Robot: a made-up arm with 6 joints.
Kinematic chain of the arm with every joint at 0, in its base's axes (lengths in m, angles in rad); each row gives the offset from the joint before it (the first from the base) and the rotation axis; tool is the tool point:
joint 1: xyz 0 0 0.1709 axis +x
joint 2: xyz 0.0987 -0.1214 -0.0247 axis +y
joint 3: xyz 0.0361 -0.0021 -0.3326 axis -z
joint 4: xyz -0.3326 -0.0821 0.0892 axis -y
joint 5: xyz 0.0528 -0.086 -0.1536 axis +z
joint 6: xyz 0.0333 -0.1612 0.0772 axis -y
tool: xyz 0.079 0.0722 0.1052
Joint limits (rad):
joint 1: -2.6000..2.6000
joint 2: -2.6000..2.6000
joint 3: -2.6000..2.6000
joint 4: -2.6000..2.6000
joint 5: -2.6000..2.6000
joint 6: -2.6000..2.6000
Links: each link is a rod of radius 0.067 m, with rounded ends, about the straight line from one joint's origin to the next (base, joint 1, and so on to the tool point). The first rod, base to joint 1, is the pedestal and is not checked.
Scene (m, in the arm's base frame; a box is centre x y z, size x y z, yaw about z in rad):
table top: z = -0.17
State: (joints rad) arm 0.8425 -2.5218 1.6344 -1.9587 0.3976 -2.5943
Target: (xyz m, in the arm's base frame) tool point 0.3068 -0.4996 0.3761
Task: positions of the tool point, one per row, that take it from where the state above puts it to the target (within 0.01 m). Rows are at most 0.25 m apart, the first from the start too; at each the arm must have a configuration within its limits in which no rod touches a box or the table.
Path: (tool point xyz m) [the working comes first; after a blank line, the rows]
Joints at the target: 1.8720 -2.6000 2.0135 -1.0431 0.7553 -2.2586
Straight joint move there: clear.

1: 0.3725 0.0415 0.6698
2: 0.3516 -0.1807 0.6651
3: 0.3292 -0.3762 0.5577
4: 0.3068 -0.4996 0.3761

